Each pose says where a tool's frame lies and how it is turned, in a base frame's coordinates. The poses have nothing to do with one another.
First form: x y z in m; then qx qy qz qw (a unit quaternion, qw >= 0).
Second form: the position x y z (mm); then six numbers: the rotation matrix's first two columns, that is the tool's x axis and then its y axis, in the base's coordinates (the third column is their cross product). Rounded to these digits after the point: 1 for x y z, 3 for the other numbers.
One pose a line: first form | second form
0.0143 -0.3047 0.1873 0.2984 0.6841 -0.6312 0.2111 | 14.3 -304.7 187.3 -0.733 0.142 -0.666 0.675 0.025 -0.738
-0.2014 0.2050 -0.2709 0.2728 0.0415 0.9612 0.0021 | -201.4 205.0 -270.9 -0.851 0.027 0.524 0.019 -0.997 0.081
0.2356 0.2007 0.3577 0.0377 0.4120 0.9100 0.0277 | 235.6 200.7 357.7 -0.996 0.081 0.046 -0.019 -0.659 0.752
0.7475 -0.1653 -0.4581 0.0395 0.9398 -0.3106 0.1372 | 747.5 -165.3 -458.1 -0.959 -0.011 -0.282 0.159 0.804 -0.573
